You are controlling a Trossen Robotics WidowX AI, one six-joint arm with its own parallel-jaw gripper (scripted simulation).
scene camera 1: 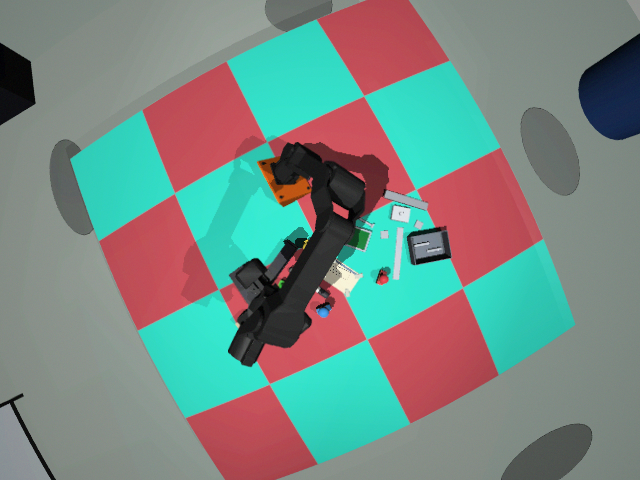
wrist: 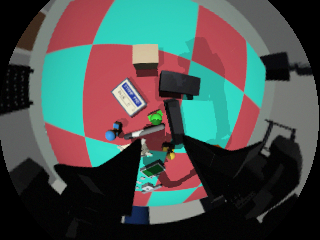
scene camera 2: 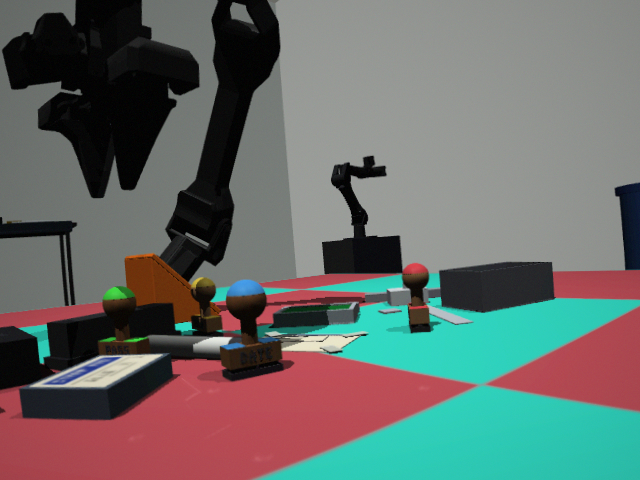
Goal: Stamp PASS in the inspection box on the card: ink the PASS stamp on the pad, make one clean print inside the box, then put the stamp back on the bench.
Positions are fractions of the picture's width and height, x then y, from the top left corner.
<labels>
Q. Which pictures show the dark grey bin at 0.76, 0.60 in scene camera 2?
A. Scene camera 1 and scene camera 2 only.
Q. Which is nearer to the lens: the yellow-knobbed stamp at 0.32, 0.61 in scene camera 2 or the long black block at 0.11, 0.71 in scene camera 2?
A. The long black block.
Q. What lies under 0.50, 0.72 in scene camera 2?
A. A cream card.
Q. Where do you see a dark grey bin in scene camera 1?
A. At 0.67, 0.52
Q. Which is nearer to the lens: the PASS stamp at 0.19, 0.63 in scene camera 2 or the blue-topped date stamp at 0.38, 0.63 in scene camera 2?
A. The blue-topped date stamp.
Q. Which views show the blue-labelled box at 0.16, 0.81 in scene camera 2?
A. The wrist view and scene camera 2 only.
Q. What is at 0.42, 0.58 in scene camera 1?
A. The gripper.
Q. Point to a red-knobbed stamp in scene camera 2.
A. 0.65, 0.58
</labels>
